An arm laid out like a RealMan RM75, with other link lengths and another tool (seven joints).
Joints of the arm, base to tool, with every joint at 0 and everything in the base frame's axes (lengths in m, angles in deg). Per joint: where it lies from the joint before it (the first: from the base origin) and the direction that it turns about. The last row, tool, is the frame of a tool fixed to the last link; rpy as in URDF.
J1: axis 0 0 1 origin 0 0 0.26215
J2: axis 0 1 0 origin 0 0 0
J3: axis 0 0 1 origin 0 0 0.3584
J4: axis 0 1 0 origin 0 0 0
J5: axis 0 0 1 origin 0 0 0.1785
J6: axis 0 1 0 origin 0 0 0
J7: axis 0 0 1 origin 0 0 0.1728
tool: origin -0.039 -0.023 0.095 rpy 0 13.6 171.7
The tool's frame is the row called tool.
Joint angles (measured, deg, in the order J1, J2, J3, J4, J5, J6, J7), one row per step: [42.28 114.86 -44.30 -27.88 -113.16 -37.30 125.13]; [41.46 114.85 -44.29 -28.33 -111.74 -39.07 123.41]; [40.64 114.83 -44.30 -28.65 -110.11 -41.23 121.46]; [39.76 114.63 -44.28 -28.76 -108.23 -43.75 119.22]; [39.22 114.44 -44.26 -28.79 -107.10 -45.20 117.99]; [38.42 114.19 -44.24 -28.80 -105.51 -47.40 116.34]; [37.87 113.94 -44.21 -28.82 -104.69 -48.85 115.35]
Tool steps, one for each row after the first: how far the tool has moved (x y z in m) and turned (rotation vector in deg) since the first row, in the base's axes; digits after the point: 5 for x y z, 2 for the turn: [-0.00159 -0.00444 -0.00132 -0.51 0.52 1.22]; [-0.00478 -0.00954 -0.00385 -1.25 1.24 2.76]; [-0.00811 -0.01526 -0.00540 -2.02 2.06 4.53]; [-0.00953 -0.01858 -0.00516 -2.34 2.58 5.50]; [-0.01184 -0.02395 -0.00524 -2.84 3.46 6.90]; [-0.01250 -0.02764 -0.00441 -3.18 3.86 7.79]
